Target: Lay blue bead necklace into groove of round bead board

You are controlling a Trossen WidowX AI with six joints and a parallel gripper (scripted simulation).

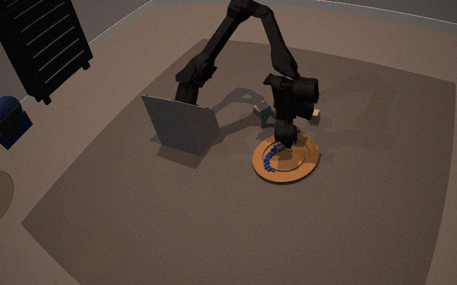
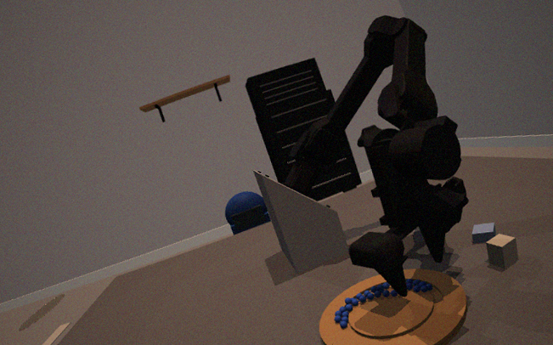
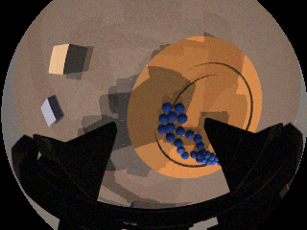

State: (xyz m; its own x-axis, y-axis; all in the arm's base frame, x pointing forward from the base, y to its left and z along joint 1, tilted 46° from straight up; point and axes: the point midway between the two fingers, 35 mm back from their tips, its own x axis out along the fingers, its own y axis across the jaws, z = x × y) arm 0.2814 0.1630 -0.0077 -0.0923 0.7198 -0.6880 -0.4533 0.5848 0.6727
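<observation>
The tan cube is 120 mm to the left of my gripper tip and 30 mm ahead of it. Round my gripper tip: white block (160 mm behind, 90 mm to the left, 10 mm below); then pale blue block (160 mm to the left, 60 mm behind, 10 mm below).
</observation>
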